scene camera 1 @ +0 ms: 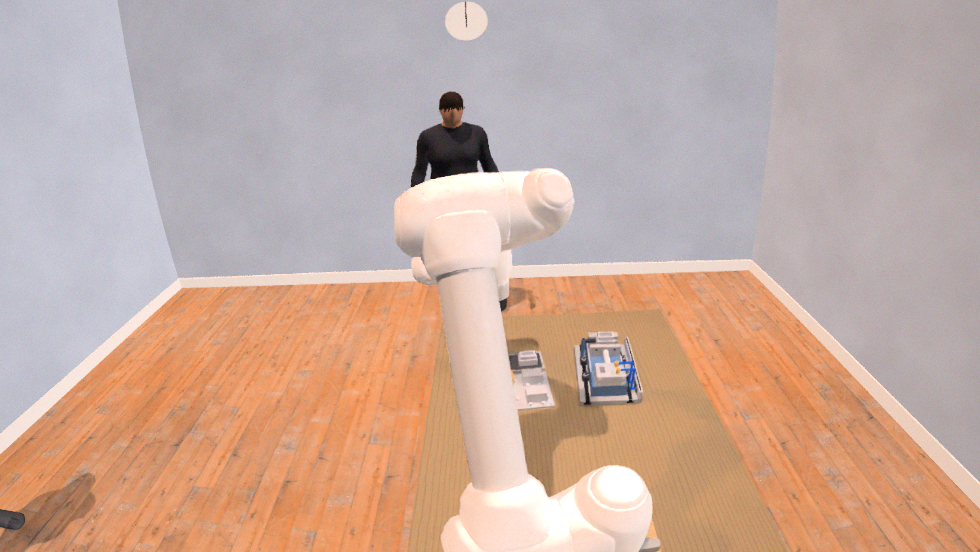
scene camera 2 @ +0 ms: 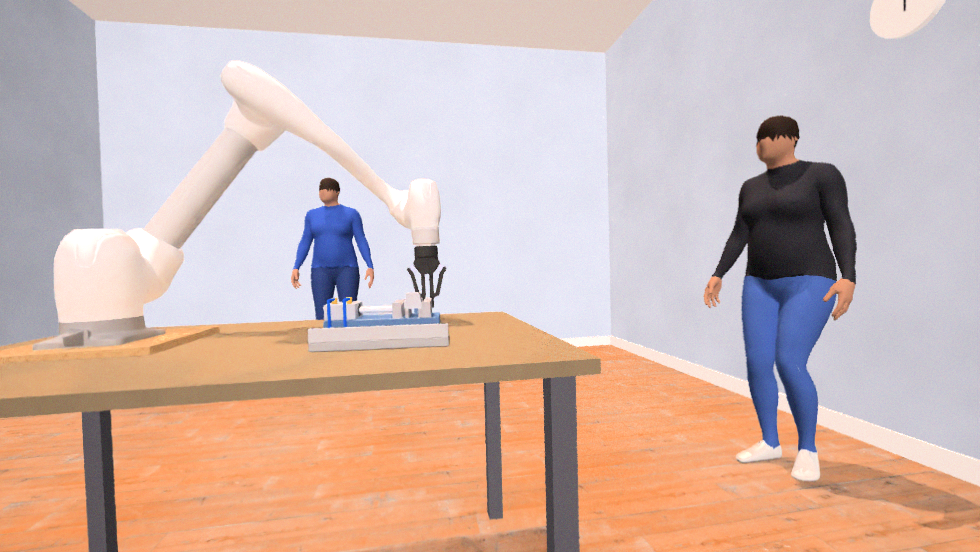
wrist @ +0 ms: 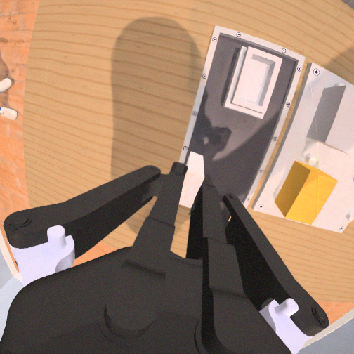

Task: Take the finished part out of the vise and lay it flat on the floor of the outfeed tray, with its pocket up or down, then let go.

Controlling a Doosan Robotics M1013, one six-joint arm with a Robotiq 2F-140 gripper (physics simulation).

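Places are measured from the arm's base along level axes (x left, y back, z up), in millimetres.
Pixels of known places: arm's base, origin of its link: [scene camera 2: 104, 341].
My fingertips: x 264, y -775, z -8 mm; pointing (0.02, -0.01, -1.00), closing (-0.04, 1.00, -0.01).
Ahead of a thing's pixels: the offset from my fingertips to its top centre. "spot": to the spot under its first point. Level surfaces: height alone.
A white part with a rectangular pocket [wrist: 255, 82] lies pocket up on the dark floor of the outfeed tray [wrist: 199, 95], near its upper end in the wrist view. My gripper [wrist: 192, 164] [scene camera 2: 427, 305] is shut and empty, pointing down over the tray's lower end, apart from the part. A narrow white block [wrist: 192, 181] shows behind the fingertips; what it is I cannot tell. The vise @(dx -359, dy +97, dz +91 mm) [scene camera 1: 609, 372] [scene camera 2: 397, 309] stands on a blue base. A light block @(dx -359, dy +29, dz +107 mm) [scene camera 2: 412, 299] shows at its jaws; I cannot tell whether it is a part. The arm hides the tray in scene camera 1.
A light fixture plate [wrist: 267, 195] with a yellow block [wrist: 305, 192] stands right beside the tray in the wrist view. Blue hoses @(spot: dx -424, dy +175, dz +72 mm) [scene camera 2: 345, 312] rise at the vise's cylinder end. A person in black [scene camera 2: 788, 219] and one in blue [scene camera 2: 333, 236] stand beyond the table @(dz -8 mm) [scene camera 2: 493, 356].
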